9 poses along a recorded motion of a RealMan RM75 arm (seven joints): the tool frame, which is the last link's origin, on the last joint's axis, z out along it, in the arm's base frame.
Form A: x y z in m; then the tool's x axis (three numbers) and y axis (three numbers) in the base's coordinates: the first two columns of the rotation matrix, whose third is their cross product.
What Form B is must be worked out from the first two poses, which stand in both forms.
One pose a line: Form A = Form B
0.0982 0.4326 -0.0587 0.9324 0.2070 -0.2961 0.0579 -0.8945 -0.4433 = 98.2 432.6 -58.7 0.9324 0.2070 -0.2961 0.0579 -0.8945 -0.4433
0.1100 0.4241 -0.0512 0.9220 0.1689 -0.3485 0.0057 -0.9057 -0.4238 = 110.0 424.1 -51.2 0.9220 0.1689 -0.3485 0.0057 -0.9057 -0.4238
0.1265 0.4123 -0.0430 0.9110 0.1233 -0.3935 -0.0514 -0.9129 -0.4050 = 126.5 412.3 -43.0 0.9110 0.1233 -0.3935 -0.0514 -0.9129 -0.4050
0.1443 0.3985 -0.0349 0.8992 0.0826 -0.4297 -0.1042 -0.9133 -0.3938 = 144.3 398.5 -34.9 0.8992 0.0826 -0.4297 -0.1042 -0.9133 -0.3938
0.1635 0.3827 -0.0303 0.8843 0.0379 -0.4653 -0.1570 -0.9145 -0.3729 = 163.5 382.7 -30.3 0.8843 0.0379 -0.4653 -0.1570 -0.9145 -0.3729
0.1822 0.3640 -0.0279 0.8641 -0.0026 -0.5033 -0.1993 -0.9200 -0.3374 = 182.2 364.0 -27.9 0.8641 -0.0026 -0.5033 -0.1993 -0.9200 -0.3374
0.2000 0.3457 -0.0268 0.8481 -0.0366 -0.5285 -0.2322 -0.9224 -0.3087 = 200.0 345.7 -26.8 0.8481 -0.0366 -0.5285 -0.2322 -0.9224 -0.3087
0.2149 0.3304 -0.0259 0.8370 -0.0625 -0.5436 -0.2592 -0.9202 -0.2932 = 214.9 330.4 -25.9 0.8370 -0.0625 -0.5436 -0.2592 -0.9202 -0.2932
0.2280 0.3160 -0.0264 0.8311 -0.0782 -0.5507 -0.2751 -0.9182 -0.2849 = 228.0 316.0 -26.4 0.8311 -0.0782 -0.5507 -0.2751 -0.9182 -0.2849
